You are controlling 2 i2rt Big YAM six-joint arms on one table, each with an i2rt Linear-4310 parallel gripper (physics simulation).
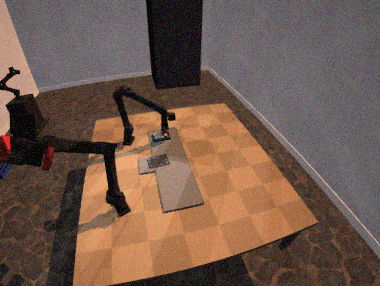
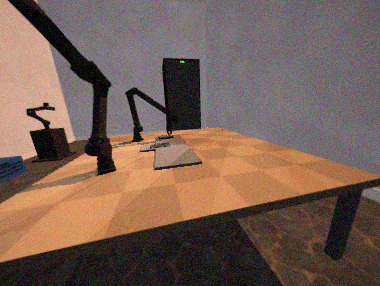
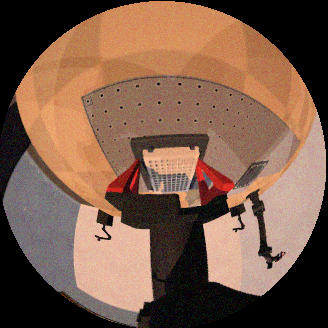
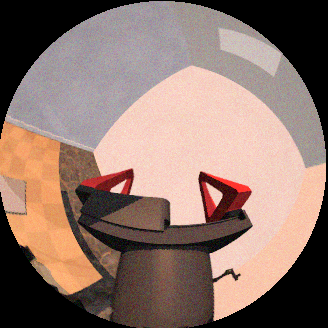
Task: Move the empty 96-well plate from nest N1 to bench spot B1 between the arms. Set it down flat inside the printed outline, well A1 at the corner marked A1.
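Where they show: left gripper, fingertip midpoint: [image 1: 165,134] [image 2: 169,135] [image 3: 168,160]; right gripper, fingertip midpoint: [image 1: 30,161] [image 4: 166,173]; left arm's base at its link origin: [image 1: 128,141] [image 2: 137,140]; right arm's base at its link origin: [image 1: 122,207] [image 2: 106,169] [image 3: 252,192].
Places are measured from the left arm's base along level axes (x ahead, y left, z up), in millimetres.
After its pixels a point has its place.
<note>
The pale 96-well plate [image 3: 171,172] {x 318, y 84, z 38 mm} [image 1: 160,135] {x 298, y 67, z 38 mm} sits in the dark nest N1 [image 3: 169,142] {x 367, y 106, z 25 mm} at the far end of the grey perforated board [image 1: 177,184] {x 530, y -468, z 11 mm} [image 3: 183,107] {x 419, y 105, z 13 mm}. My left gripper [image 3: 168,160] {x 337, y 97, z 30 mm} [image 1: 165,134] {x 337, y 97, z 30 mm} [image 2: 169,133] {x 337, y 97, z 30 mm} is open, low over the nest, with its red fingers on either side of the plate. Bench spot B1 [image 1: 158,160] {x 342, y -240, z 15 mm} [image 2: 159,145] {x 339, y -254, z 15 mm} [image 3: 251,174] {x 351, y -242, z 15 mm} is a dark printed outline on a grey pad nearer the middle. My right gripper [image 4: 166,173] {x 294, y -1124, z 853 mm} [image 1: 25,152] {x 294, y -1124, z 853 mm} is open and empty, held out beyond the table's left edge, facing a wall.
A tall black cabinet [image 1: 174,42] [image 2: 181,92] stands behind the table. A small arm on a dark pedestal [image 1: 22,115] [image 2: 50,143] stands on the floor at the left. A blue object [image 2: 9,167] lies on the floor at the far left.
</note>
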